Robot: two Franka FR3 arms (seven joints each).
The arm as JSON. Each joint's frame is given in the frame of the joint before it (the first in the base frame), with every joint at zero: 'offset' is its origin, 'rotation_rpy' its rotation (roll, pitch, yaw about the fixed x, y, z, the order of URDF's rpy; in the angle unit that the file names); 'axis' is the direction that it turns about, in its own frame. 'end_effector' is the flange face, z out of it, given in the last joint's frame.
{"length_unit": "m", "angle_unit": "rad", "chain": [
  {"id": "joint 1", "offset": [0.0, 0.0, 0.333], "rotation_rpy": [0.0, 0.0, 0.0], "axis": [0.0, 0.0, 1.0]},
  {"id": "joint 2", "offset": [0.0, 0.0, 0.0], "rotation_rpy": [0.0, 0.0, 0.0], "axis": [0.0, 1.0, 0.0]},
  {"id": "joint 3", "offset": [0.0, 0.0, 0.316], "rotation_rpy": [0.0, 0.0, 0.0], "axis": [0.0, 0.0, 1.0]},
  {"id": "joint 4", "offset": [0.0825, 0.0, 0.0], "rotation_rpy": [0.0, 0.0, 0.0], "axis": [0.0, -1.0, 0.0]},
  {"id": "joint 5", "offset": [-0.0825, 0.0, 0.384], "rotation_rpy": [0.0, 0.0, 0.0], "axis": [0.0, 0.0, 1.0]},
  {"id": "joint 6", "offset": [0.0, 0.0, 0.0], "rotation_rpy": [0.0, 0.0, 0.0], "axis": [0.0, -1.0, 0.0]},
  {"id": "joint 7", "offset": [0.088, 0.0, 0.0], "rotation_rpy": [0.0, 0.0, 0.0], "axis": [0.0, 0.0, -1.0]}
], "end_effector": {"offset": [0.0, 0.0, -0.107], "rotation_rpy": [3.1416, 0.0, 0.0]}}
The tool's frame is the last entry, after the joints.
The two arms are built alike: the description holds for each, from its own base.
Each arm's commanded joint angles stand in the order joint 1, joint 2, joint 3, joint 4, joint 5, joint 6, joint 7.
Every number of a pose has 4 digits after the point.
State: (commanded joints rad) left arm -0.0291 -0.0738 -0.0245 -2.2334 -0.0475 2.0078 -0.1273; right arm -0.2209 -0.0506 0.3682 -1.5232 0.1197 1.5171 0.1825
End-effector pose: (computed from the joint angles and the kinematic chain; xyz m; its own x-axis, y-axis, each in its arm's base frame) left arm 0.4941 -0.0294 0.3905 0.9834 0.0945 -0.1552 0.0985 -0.9950 0.0181; right arm 0.5256 0.0974 0.6682 0.9994 -0.0276 0.0224 -0.0250 -0.9940 -0.1066
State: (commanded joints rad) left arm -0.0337 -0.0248 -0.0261 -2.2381 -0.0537 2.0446 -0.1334; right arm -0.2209 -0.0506 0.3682 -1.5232 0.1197 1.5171 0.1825
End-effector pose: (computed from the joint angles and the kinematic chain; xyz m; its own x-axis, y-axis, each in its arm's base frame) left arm 0.4993 -0.0329 0.3667 0.9800 0.0988 -0.1726 0.1037 -0.9944 0.0195; right arm 0.5256 0.0974 0.6682 0.9994 -0.0276 0.0224 -0.0250 -0.9940 -0.1066
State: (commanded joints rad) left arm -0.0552 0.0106 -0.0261 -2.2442 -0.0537 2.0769 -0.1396; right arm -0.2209 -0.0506 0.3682 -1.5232 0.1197 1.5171 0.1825
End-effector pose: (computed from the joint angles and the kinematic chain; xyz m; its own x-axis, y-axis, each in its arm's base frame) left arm 0.5014 -0.0436 0.3486 0.9797 0.0854 -0.1816 0.0899 -0.9958 0.0168; right arm 0.5256 0.0974 0.6682 0.9994 -0.0276 0.0224 -0.0250 -0.9940 -0.1066
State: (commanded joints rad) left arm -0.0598 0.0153 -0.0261 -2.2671 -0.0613 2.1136 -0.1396; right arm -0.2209 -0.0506 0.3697 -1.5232 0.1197 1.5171 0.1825
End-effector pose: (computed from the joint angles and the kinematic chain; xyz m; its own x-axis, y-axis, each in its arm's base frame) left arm 0.4988 -0.0458 0.3392 0.9810 0.0863 -0.1736 0.0916 -0.9955 0.0229; right arm 0.5255 0.0982 0.6682 0.9994 -0.0261 0.0224 -0.0235 -0.9940 -0.1065
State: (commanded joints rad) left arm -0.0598 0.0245 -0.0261 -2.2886 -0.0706 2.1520 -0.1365; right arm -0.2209 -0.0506 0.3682 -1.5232 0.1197 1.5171 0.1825
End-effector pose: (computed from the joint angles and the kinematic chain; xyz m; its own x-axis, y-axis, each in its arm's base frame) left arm 0.4966 -0.0457 0.3285 0.9818 0.0901 -0.1671 0.0964 -0.9949 0.0302; right arm 0.5256 0.0974 0.6682 0.9994 -0.0276 0.0224 -0.0250 -0.9940 -0.1066
